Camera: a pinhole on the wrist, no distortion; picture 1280 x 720 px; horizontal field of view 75.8 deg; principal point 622.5 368.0 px. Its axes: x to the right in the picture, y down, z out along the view. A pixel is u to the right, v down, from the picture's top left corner.
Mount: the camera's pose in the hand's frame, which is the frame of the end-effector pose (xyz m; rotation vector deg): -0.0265 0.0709 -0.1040 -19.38 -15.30 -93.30
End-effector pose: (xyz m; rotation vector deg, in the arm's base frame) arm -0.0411 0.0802 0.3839 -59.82 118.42 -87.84
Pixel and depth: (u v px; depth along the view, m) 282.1 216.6 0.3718
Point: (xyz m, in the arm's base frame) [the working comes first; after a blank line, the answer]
In the camera's frame: -0.1539 -0.0685 0.3718

0.0007 0.0528 -0.0198
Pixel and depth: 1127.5 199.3 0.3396
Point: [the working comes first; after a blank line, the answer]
In the camera's frame: 0.2086 -0.0697 0.3396

0.2092 -0.0440 0.2624
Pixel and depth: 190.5 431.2 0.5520
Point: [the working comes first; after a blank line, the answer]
In the camera's frame: -0.2901 0.0424 0.5520

-0.0732 -0.0930 -0.2111
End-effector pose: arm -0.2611 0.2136 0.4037 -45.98 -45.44 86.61
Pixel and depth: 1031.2 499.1 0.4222
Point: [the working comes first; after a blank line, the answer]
In the camera's frame: 0.2099 0.0673 0.4222

-0.5872 0.2487 0.5716
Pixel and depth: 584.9 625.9 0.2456
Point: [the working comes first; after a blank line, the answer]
In the camera's frame: -0.0112 0.0770 0.2456

-0.4525 0.2614 0.3228
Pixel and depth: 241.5 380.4 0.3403
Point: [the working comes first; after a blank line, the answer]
In the camera's frame: -0.1577 0.0051 0.3403

-0.5714 0.1904 0.1947
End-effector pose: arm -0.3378 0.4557 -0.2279 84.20 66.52 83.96
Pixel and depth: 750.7 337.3 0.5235
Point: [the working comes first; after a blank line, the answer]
In the camera's frame: 0.0816 -0.0195 0.5235

0.0911 0.4139 -0.0823
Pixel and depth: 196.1 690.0 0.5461
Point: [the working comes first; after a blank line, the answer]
In the camera's frame: -0.2832 0.2139 0.5461

-0.0164 0.5460 0.3166
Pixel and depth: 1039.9 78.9 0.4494
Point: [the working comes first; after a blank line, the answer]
In the camera's frame: 0.2282 -0.1580 0.4494

0.0770 0.3161 -0.2730
